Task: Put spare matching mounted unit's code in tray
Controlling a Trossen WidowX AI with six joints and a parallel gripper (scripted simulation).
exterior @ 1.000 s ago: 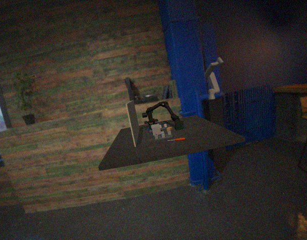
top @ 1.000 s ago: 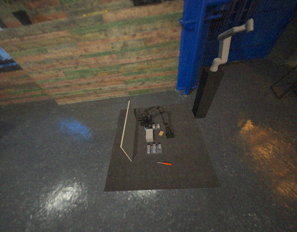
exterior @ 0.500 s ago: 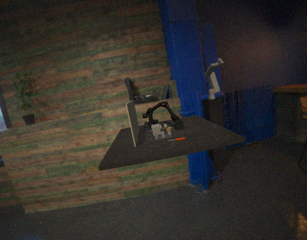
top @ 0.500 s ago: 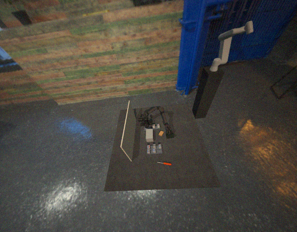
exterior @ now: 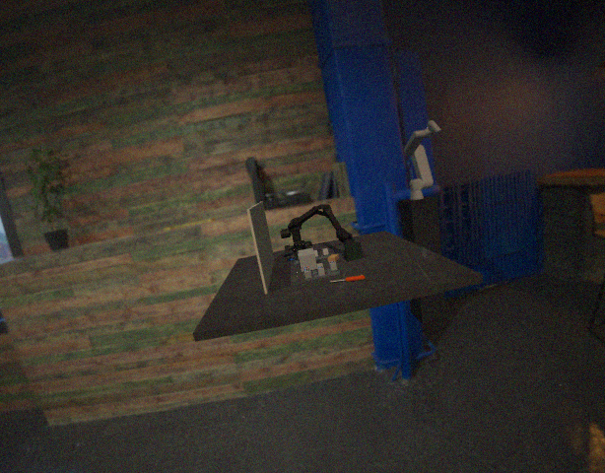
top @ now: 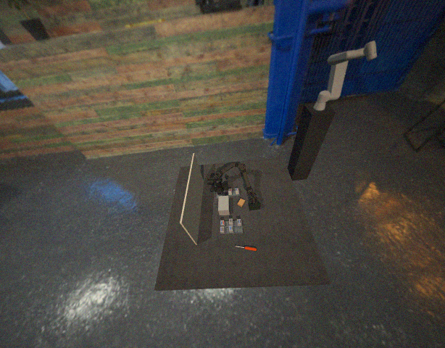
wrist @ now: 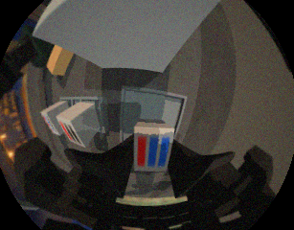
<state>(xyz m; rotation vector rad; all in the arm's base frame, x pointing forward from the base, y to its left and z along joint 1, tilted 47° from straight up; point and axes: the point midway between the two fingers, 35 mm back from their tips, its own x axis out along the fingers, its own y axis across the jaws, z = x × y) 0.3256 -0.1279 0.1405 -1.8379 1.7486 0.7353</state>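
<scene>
My gripper tip is now 2 cm below the spare. The rest, counted from my gripper tip: tan block 21 cm behind, 14 cm to the left, 1 cm below; mounted unit 18 cm to the left, 4 cm behind, 3 cm above; tray 2 cm below.
</scene>
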